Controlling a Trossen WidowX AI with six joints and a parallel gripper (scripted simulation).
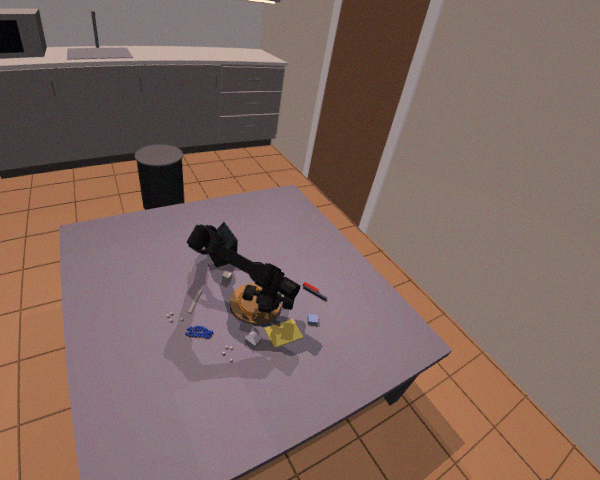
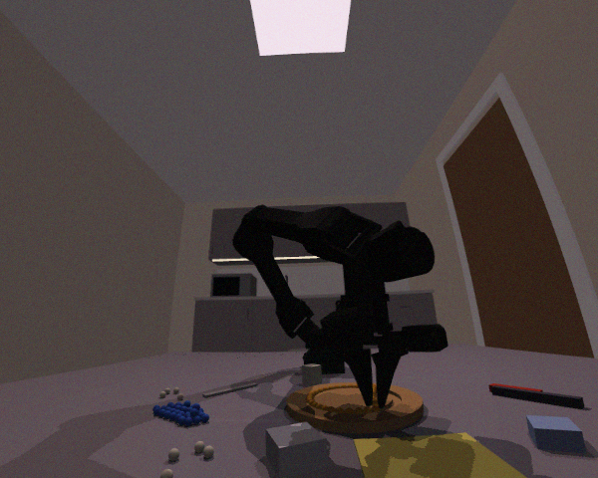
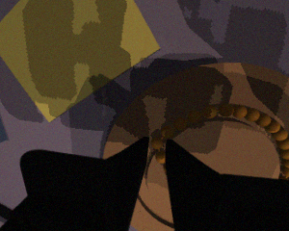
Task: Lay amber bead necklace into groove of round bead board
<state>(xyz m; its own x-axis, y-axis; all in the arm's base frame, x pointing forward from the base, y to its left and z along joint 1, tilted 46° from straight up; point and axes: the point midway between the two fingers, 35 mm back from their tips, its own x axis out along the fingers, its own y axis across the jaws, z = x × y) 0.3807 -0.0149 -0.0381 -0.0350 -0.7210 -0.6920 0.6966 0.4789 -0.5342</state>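
Right now my gripper tip is 60 mm past the round wooden bead board, 10 mm to the left of it and 10 mm above it. From my gripper tip the other things lie so: blue block (140 mm to the left, 120 mm ahead, 10 mm below); then grey block (110 mm to the right, 90 mm ahead); then yellow pad (110 mm ahead, 10 mm to the left, 10 mm below).
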